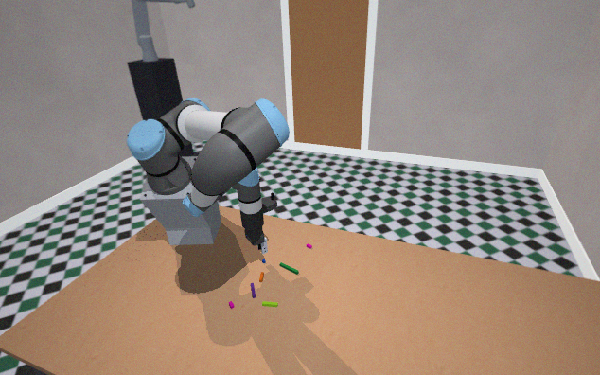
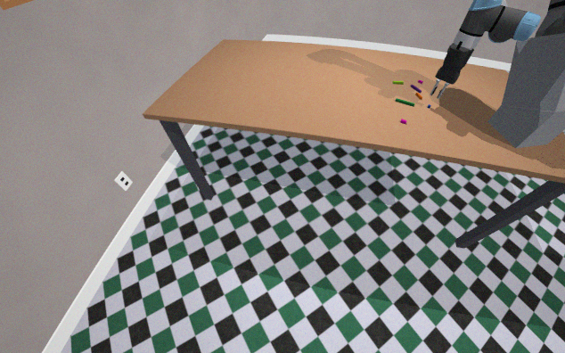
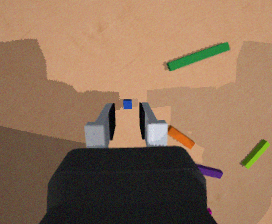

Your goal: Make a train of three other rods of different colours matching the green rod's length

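The blue rod lies 70 mm below my hand. From my hand the other things lie so: purple rod (140 mm to the right, 70 mm below, 40 mm ahead); then green rod (100 mm ahead, 70 mm below); then orange rod (80 mm to the right, 70 mm below, 30 mm ahead).
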